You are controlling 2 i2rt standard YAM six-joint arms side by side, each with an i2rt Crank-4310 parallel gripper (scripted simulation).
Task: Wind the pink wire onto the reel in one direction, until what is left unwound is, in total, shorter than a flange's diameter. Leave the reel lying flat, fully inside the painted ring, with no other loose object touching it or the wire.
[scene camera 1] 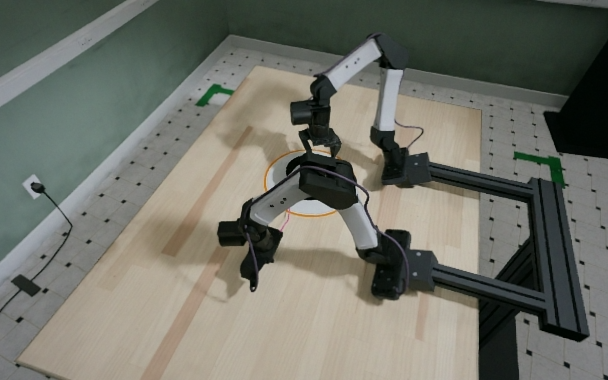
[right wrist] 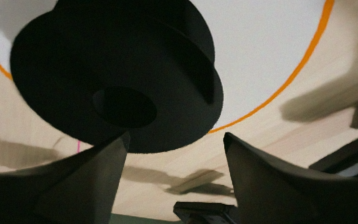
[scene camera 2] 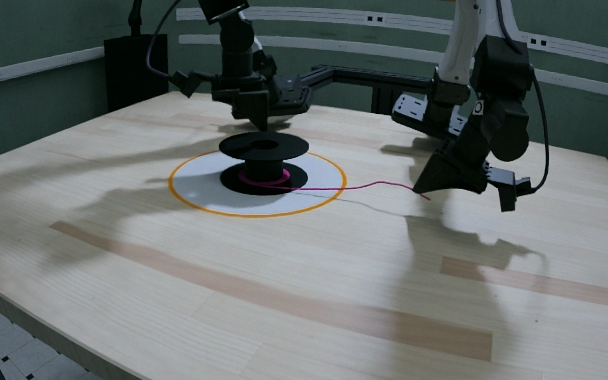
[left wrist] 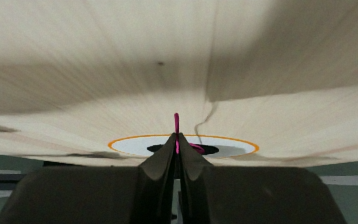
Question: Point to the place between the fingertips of my right gripper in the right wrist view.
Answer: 176,134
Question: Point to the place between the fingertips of my right gripper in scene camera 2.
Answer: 261,125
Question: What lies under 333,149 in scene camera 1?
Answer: My right gripper.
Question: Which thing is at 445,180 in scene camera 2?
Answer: My left gripper.
